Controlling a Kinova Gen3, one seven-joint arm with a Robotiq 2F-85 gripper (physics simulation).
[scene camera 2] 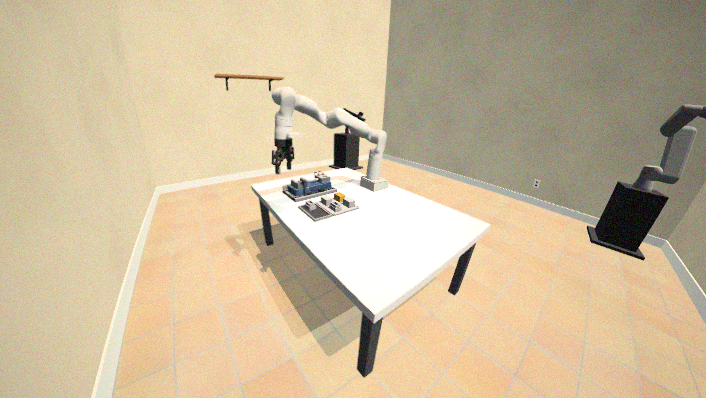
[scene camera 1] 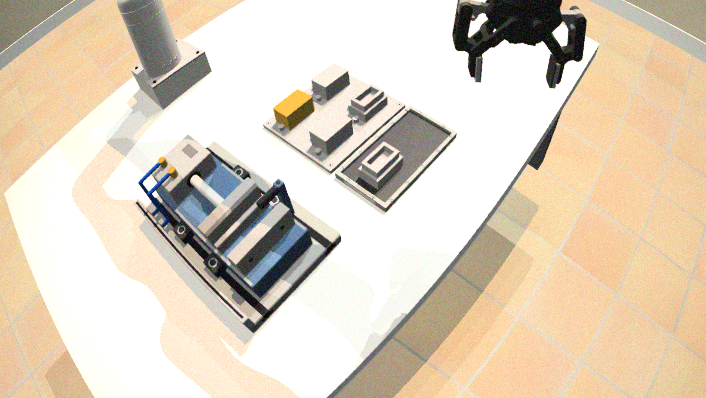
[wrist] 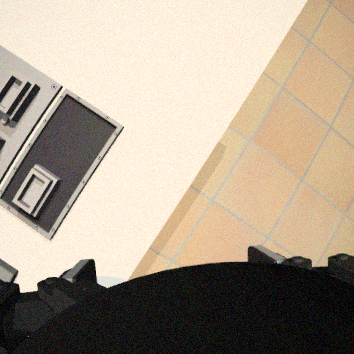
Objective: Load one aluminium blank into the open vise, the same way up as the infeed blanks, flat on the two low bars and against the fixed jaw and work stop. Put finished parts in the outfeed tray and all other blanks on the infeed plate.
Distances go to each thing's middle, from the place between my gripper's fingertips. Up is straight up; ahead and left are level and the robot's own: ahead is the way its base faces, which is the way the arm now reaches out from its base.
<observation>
My hand is 24 cm above the dark outfeed tray (scene camera 1: 417, 136) and 16 cm past it. Round my hand: brass blank (scene camera 1: 292, 110) 35 cm behind, 22 cm below, 3 cm to the right; then infeed plate (scene camera 1: 299, 138) 30 cm behind, 24 cm below, 1 cm to the left.
</observation>
